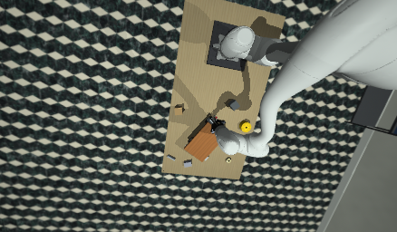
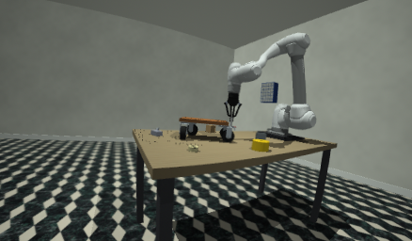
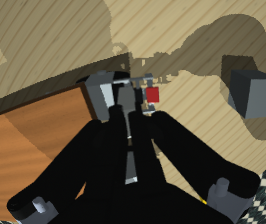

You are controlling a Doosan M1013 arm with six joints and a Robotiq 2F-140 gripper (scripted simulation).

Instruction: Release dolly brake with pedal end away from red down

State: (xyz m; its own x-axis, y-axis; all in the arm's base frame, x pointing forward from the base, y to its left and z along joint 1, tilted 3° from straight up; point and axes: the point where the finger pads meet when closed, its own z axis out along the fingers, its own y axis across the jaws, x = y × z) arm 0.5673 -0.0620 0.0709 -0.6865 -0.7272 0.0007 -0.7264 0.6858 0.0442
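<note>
The brake pedal is 10 mm behind my hand, 10 mm to the left of it and 40 mm below it. The rest, counted from my hand: small wooden block (40 mm behind, 290 mm to the right, 90 mm below); yellow cylinder (60 mm ahead, 310 mm to the left, 100 mm below); grey cube (130 mm behind, 170 mm to the left, 90 mm below).
</note>
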